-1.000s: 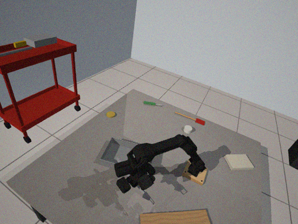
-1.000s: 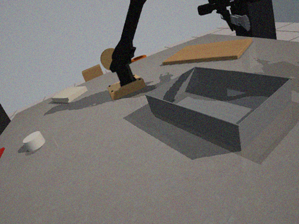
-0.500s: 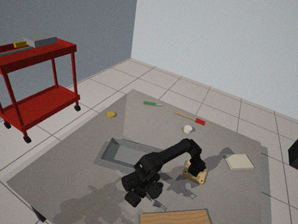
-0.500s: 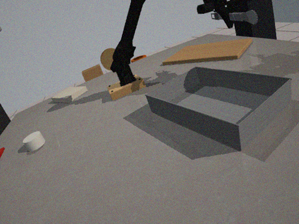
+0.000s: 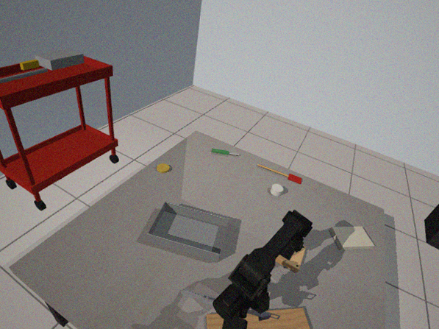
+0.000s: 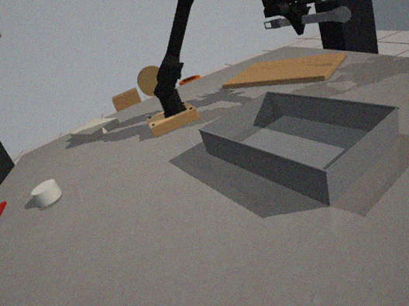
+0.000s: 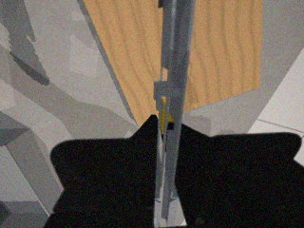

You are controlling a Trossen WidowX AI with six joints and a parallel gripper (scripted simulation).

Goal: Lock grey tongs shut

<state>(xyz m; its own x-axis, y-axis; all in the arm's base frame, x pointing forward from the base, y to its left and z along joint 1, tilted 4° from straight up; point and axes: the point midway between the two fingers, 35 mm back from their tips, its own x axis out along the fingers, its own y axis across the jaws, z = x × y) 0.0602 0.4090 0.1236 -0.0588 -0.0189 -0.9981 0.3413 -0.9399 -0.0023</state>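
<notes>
The yellow piece lies 20 mm behind my gripper tip, 10 mm to the right of it and 40 mm above it. Round my gripper tip: wooden board 140 mm behind, 20 mm to the right, 120 mm below; roasting tin 330 mm ahead, 240 mm to the right, 100 mm below; cream block 310 mm behind, 710 mm to the right, 110 mm below.
</notes>
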